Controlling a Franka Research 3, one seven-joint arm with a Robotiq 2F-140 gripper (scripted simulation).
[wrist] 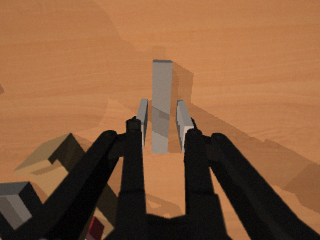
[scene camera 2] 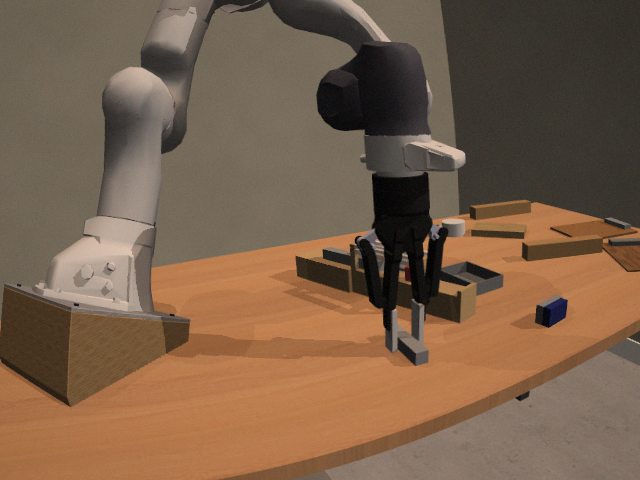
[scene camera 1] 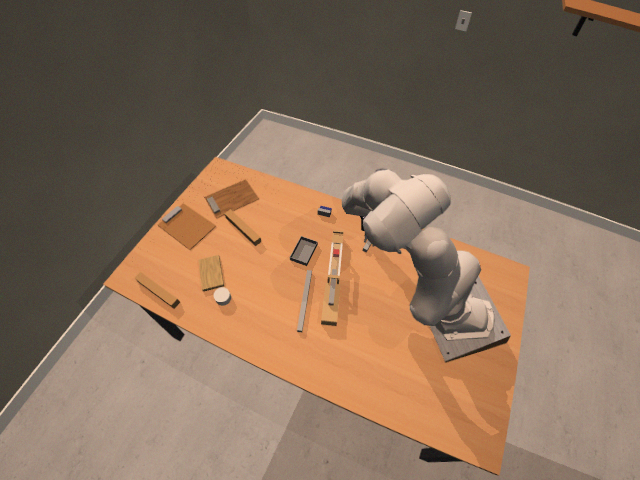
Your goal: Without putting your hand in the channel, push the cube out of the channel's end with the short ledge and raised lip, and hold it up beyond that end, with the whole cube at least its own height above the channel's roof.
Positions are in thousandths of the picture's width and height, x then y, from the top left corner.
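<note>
A short grey bar (scene camera 2: 643,726) appears in the wrist view too, as the short grey bar (wrist: 505,290). The gripper (scene camera 2: 632,722) is visible there as well, as the gripper (wrist: 508,456). A channel (scene camera 2: 485,553) can also be seen from scene camera 1, as the channel (scene camera 1: 515,653), and the scene includes a grey tray (scene camera 2: 762,584).
</note>
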